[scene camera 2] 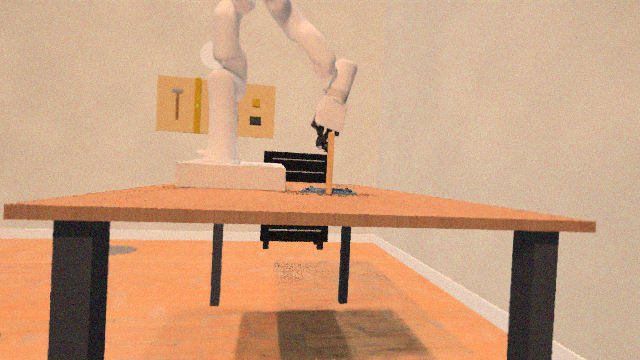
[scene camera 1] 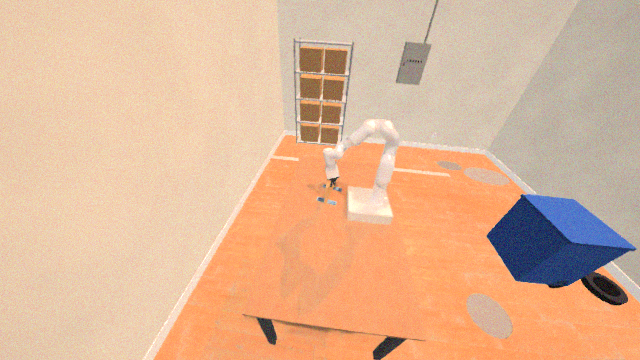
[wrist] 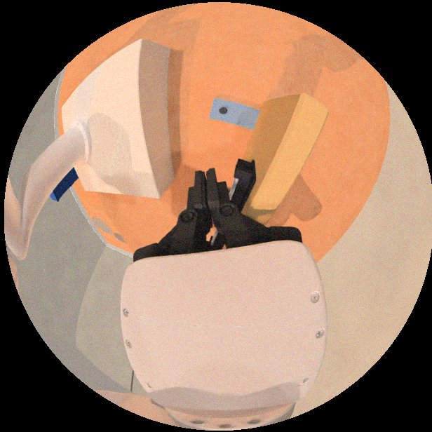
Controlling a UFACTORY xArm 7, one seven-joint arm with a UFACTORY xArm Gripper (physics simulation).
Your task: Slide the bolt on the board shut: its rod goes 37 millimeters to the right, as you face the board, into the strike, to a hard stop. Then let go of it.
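Pixels of known places: gripper, fingertip midpoint: (scene camera 2: 318,147) (scene camera 1: 334,184); arm's base at its link origin: (scene camera 2: 221,162) (scene camera 1: 375,201).
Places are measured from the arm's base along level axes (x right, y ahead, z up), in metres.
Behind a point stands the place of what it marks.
The upright tan board (scene camera 2: 330,165) {x 0.202, y 0.363, z 0.002 m} (wrist: 295,150) stands on the table, edge-on in the scene camera 2 view. A black part of the bolt assembly (wrist: 245,180) sits on the board's near face in the wrist view, with a light metal strip beside it. My gripper (wrist: 207,182) (scene camera 2: 325,149) {x 0.032, y 0.336, z 0.067 m} is shut, with nothing between its fingertips. It is on the side of the board that faces the robot base, beside the bolt hardware. The gripper's right finger linkage hides part of the bolt. Its rod, its knob and the strike cannot be told apart.
Blue-grey foot plates (wrist: 235,114) (scene camera 1: 327,201) {x -0.026, y 0.374, z -0.075 m} lie under the board on the table (scene camera 2: 150,205) {x 0.646, y 0.058, z -0.083 m}. The white robot base (scene camera 1: 370,207) {x -0.087, y 0.041, z 0.005 m} (scene camera 2: 230,175) {x 0.159, y 0.066, z -0.043 m} (wrist: 115,150) stands beside the board. A blue box (scene camera 1: 555,240) and a shelf rack (scene camera 1: 295,90) are farther off.
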